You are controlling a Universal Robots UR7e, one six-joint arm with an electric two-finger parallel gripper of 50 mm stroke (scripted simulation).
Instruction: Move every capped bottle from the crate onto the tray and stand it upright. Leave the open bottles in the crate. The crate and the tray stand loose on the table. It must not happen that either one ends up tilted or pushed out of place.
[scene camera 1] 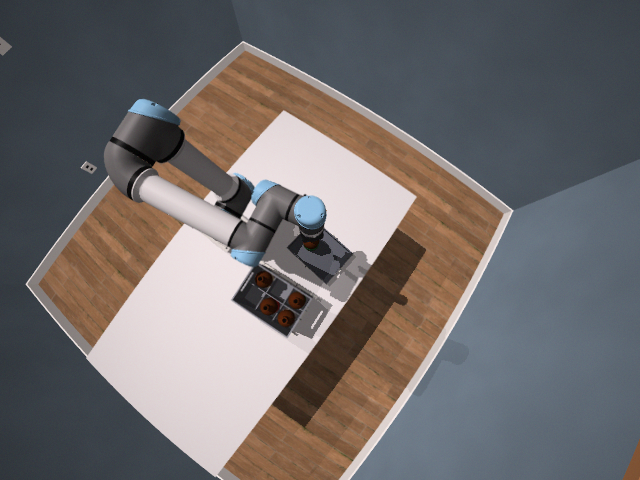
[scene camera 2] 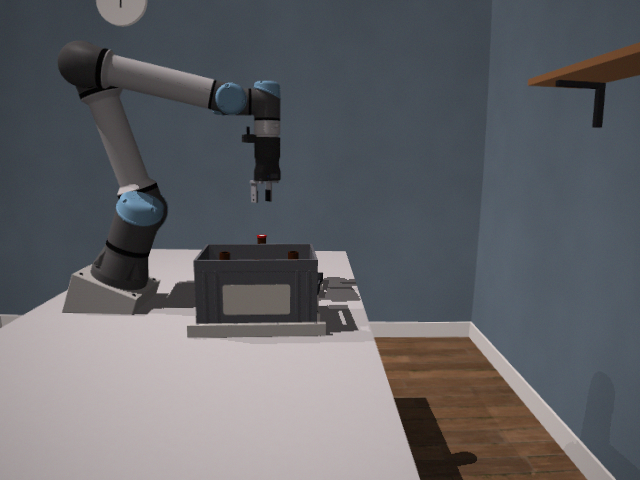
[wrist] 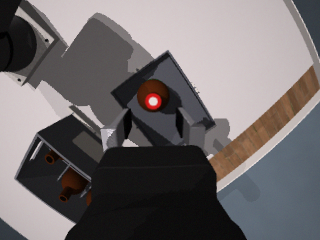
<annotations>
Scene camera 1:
flat tray: 325, 261
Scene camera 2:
my gripper: 261, 201
dark grey crate: 273, 289
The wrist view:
my gripper: 153, 117
flat tray: 159, 128
dark grey crate: 81, 149
</annotations>
